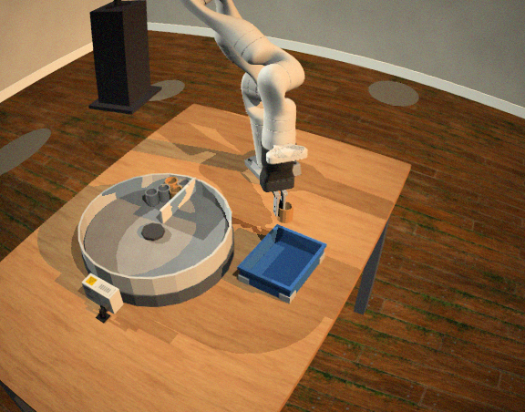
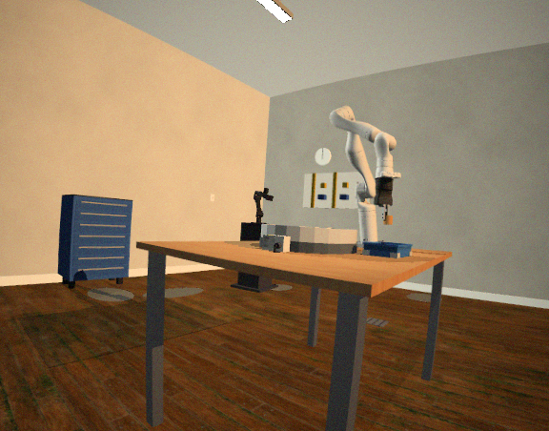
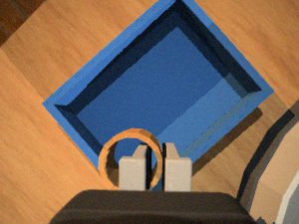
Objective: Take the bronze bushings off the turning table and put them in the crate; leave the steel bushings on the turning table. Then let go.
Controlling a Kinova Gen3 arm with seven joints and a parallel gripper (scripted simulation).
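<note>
My gripper is now 4 cm short of the blue crate, 3 cm to the right of it and 14 cm above it. Round my hand: turning table (9 cm ahead, 31 cm to the right, 11 cm below).
</note>
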